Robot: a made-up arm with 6 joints.
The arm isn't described. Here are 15 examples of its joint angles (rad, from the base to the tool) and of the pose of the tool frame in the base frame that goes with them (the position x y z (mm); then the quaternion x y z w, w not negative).
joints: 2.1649 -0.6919 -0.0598 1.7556 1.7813 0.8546
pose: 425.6 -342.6 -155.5 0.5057 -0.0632 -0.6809 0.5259
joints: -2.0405 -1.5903 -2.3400 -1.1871 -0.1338 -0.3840
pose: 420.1 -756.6 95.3 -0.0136 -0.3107 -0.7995 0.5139
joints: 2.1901 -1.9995 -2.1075 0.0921 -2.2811 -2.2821
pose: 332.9 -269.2 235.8 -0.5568 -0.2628 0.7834 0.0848
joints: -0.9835 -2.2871 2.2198 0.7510 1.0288 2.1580
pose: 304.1 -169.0 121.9 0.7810 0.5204 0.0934 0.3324
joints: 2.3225 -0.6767 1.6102 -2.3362 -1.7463 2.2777
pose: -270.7 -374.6 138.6 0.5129 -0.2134 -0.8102 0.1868
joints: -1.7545 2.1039 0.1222 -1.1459 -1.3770 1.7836
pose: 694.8 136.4 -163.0 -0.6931 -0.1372 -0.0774 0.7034
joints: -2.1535 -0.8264 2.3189 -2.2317 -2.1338 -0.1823
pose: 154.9 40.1 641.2 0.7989 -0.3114 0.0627 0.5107
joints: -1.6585 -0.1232 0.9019 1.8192 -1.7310 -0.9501
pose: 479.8 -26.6 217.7 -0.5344 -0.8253 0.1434 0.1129
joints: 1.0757 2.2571 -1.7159 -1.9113 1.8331 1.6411
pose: -143.9 -208.0 257.8 0.4237 -0.1432 -0.6770 0.5845
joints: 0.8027 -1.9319 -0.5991 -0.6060 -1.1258 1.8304
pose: -42.1 252.6 789.4 0.5184 0.2069 0.7562 0.3415
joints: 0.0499 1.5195 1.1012 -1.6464 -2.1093 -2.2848
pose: 36.1 29.2 -410.8 0.2000 -0.7938 0.5713 0.0594
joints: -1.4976 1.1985 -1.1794 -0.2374 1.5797 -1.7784
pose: 406.3 -429.2 -22.4 0.4860 0.0516 -0.8524 0.1856
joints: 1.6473 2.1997 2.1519 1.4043 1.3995 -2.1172
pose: -50.3 234.4 -285.8 0.0430 -0.6107 0.6882 0.3893
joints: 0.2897 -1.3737 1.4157 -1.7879 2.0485 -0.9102
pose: -417.2 -144.8 48.5 -0.7249 0.5006 -0.0521 0.4703
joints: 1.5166 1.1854 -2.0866 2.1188 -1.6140 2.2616
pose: -435.2 147.1 486.7 0.4021 -0.5906 -0.3127 0.6258
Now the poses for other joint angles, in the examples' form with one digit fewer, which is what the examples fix.
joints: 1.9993 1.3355 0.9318 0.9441 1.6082 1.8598
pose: -294 -140 -71 0.195 -0.550 0.807 0.093
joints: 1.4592 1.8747 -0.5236 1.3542 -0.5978 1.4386
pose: 225 -213 -258 0.521 0.300 -0.641 0.478
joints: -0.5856 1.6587 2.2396 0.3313 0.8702 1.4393
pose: -146 337 -169 -0.453 -0.599 0.287 0.594
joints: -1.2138 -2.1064 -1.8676 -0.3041 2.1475 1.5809
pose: -495 -19 -125 -0.443 -0.249 0.740 0.440
